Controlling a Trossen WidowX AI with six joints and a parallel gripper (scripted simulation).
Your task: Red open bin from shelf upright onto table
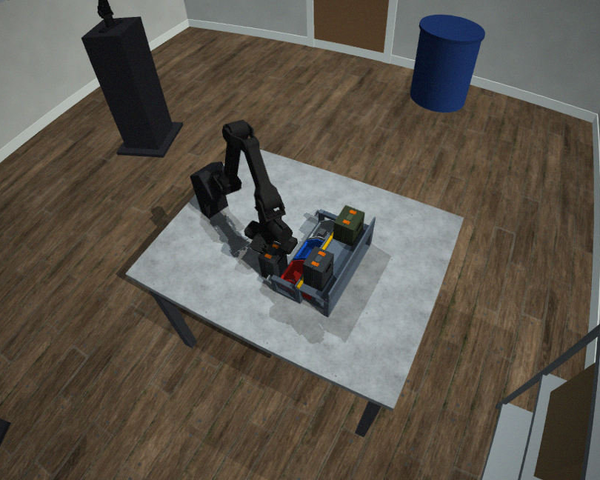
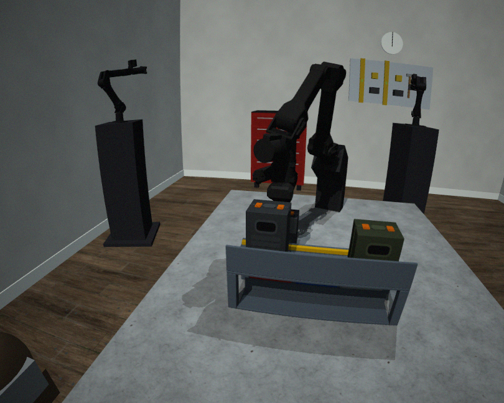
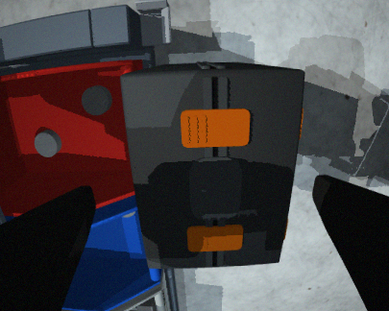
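The red open bin is 110 mm ahead of my hand, 40 mm to the right of it and 120 mm below it. From my hand the other things lie so: yellow rail (180 mm ahead, 60 mm to the left, 60 mm below); then grey bin (180 mm ahead, 170 mm to the left, 120 mm below); then blue bin (140 mm ahead, 70 mm to the left, 120 mm below).
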